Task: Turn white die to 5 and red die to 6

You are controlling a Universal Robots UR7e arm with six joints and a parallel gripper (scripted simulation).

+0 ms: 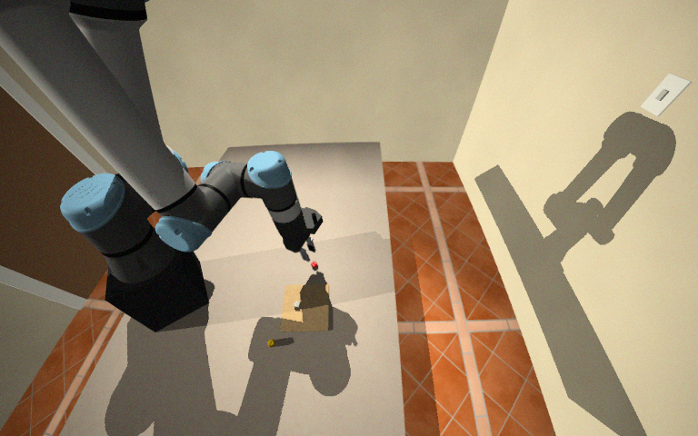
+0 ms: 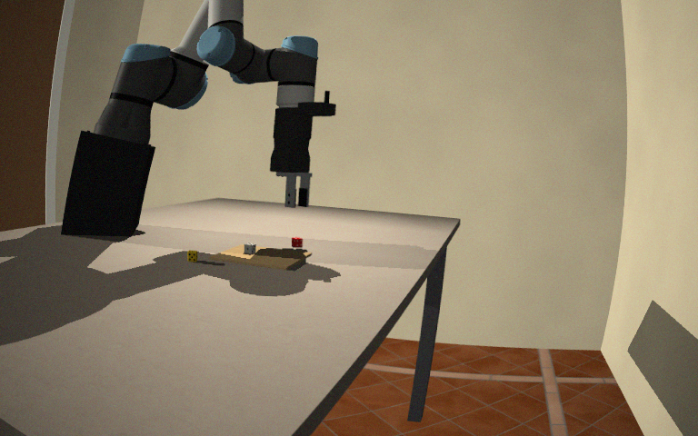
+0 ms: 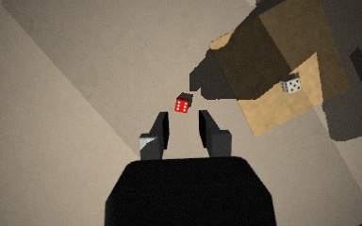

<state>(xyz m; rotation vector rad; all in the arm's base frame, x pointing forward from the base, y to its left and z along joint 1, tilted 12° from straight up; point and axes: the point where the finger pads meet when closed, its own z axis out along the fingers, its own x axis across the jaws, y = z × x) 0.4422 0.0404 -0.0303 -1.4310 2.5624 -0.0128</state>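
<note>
Now: the red die 80 mm below my hand. Also, from my hand: white die (130 mm to the right, 80 mm below, 50 mm behind); yellow die (230 mm to the right, 120 mm behind, 80 mm below); tan mat (140 mm to the right, 90 mm below, 30 mm behind).
</note>
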